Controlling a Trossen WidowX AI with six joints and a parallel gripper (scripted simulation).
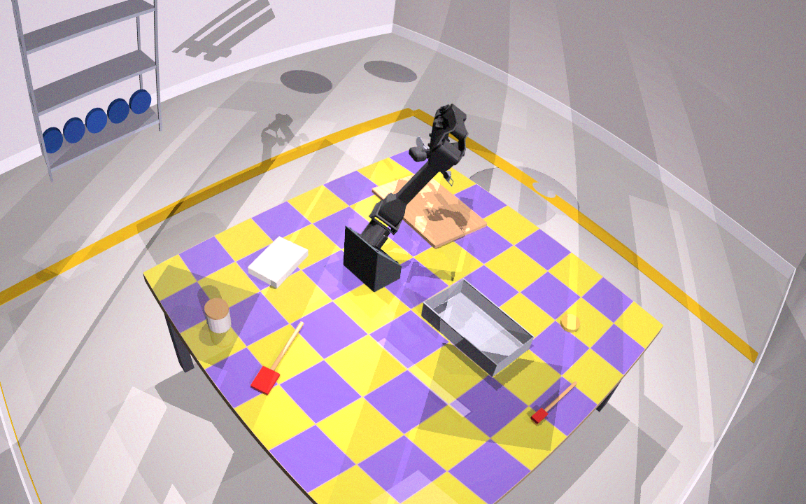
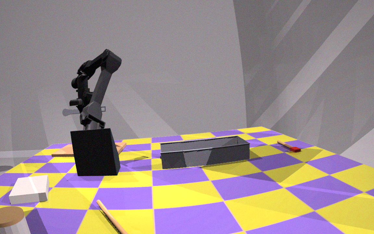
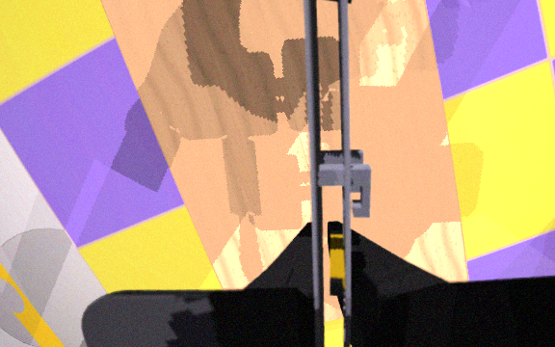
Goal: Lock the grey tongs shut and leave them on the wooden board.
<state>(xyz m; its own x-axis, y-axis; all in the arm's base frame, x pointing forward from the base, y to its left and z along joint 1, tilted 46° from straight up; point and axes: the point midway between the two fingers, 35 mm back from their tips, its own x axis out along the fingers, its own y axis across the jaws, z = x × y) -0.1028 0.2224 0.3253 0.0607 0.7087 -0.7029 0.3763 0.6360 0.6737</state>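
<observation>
Now: gripper tip 15 cm above the wooden board. The rest, counted from my gripper tip: white block 59 cm to the right, 14 cm below, 10 cm behind; capped jar 90 cm to the right, 12 cm below, 1 cm behind; roasting tin 49 cm ahead, 32 cm to the right, 13 cm below.
</observation>
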